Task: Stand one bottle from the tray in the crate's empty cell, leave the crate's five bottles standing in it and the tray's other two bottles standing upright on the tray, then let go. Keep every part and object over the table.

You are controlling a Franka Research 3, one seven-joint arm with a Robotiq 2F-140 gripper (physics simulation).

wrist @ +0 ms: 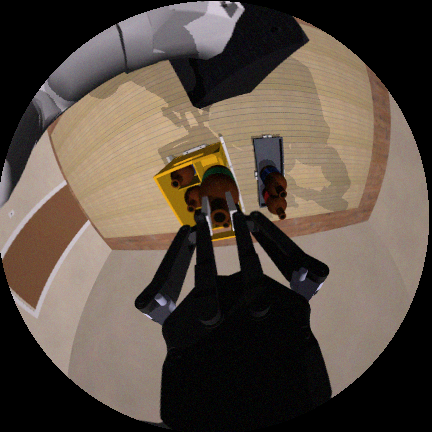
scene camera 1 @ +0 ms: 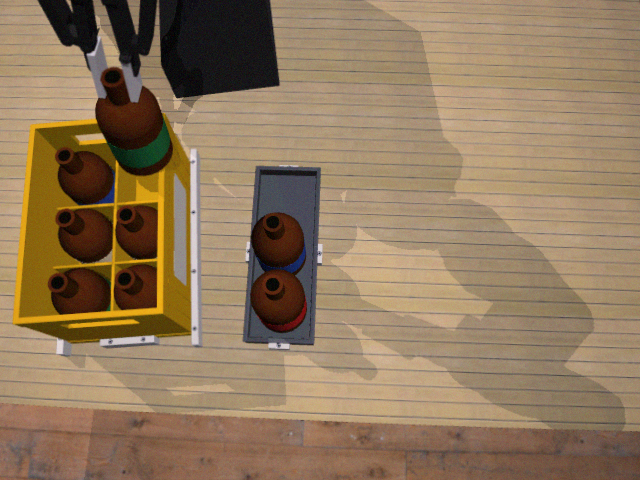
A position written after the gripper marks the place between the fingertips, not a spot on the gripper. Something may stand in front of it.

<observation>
The gripper shows in the wrist view (217, 201) and in scene camera 1 (120, 90). A green-banded bottle shows in the wrist view (216, 179) and in scene camera 1 (136, 133).
</observation>
